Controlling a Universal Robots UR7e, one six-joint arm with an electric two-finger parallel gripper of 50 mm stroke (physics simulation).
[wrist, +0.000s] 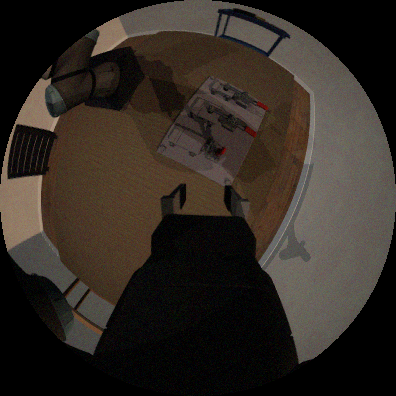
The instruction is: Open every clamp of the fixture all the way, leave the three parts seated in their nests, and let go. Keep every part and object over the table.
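Where they show: gripper, fingertip midpoint: (204,192); arm's base, link origin: (105,79).
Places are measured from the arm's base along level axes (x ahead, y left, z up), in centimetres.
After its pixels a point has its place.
Note:
A pale fixture plate (227,169) {y -12.5, x 51.6, z -8.7 cm} lies ahead of my gripper, with three clamps in a row. The far clamp's red handle (262,106) {y 10.6, x 52.0, z -3.4 cm} and the middle clamp's red handle (250,131) {y 0.0, x 51.9, z -4.6 cm} stretch out toward the plate's right edge and look laid down. The near clamp's red handle (222,151) {y -11.1, x 46.9, z -0.2 cm} looks short, as if seen end-on and raised. The grey parts and nests at the left of the clamps are too dark to tell apart, so their seating is unclear. My gripper (204,192) {y -20.2, x 45.9, z 10.4 cm} is open and empty, apart from the clamps, just off the plate's near edge in view.
The robot's own arm and dark base (112,82) {y -2.3, x 7.4, z 1.1 cm} stand at the upper left, beside the brown table top (100,190) {y -36.6, x 16.1, z -10.2 cm}. A black slatted object (31,151) is at the far left. A blue cart (245,47) stands beyond the table. Shadows fall around the plate.

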